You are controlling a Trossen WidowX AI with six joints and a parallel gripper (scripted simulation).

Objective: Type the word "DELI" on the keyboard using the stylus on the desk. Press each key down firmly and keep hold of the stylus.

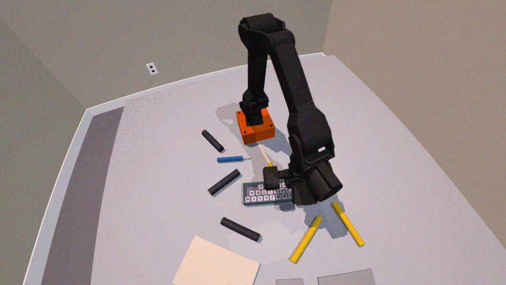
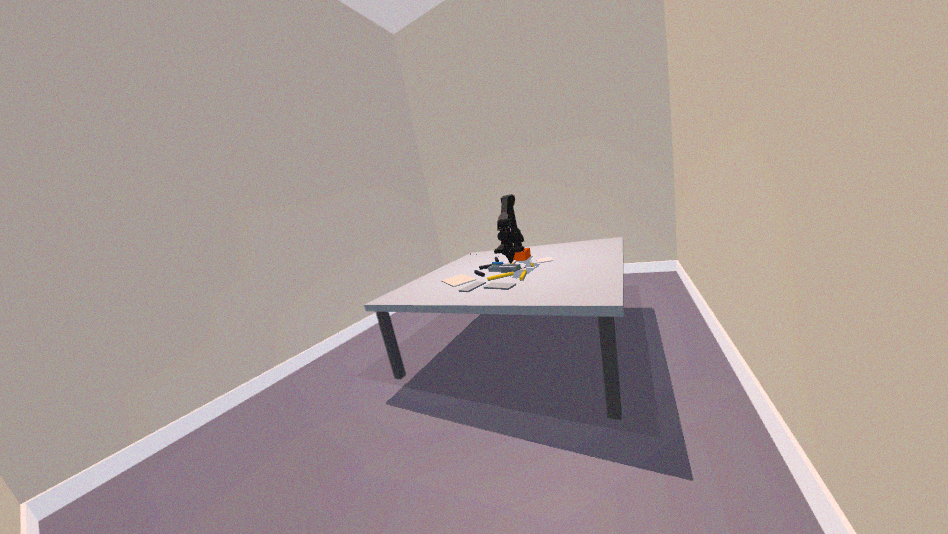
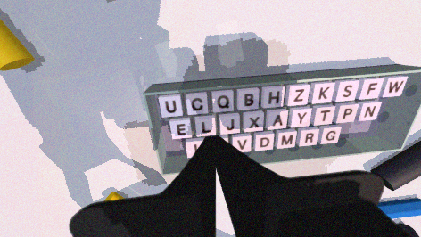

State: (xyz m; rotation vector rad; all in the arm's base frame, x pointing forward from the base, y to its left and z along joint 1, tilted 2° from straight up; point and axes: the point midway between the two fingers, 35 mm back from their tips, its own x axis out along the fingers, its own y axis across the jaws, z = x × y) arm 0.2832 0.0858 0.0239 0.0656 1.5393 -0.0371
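The blue stylus is 150 mm behind my gripper tip, 160 mm to the right of it and 30 mm below it. Round my gripper tip: grey stylus tip: 150 mm behind, 130 mm to the right, 30 mm below; then white note pad: 200 mm behind, 130 mm to the left, 40 mm below; then cream sheet: 210 mm ahead, 260 mm to the right, 40 mm below.
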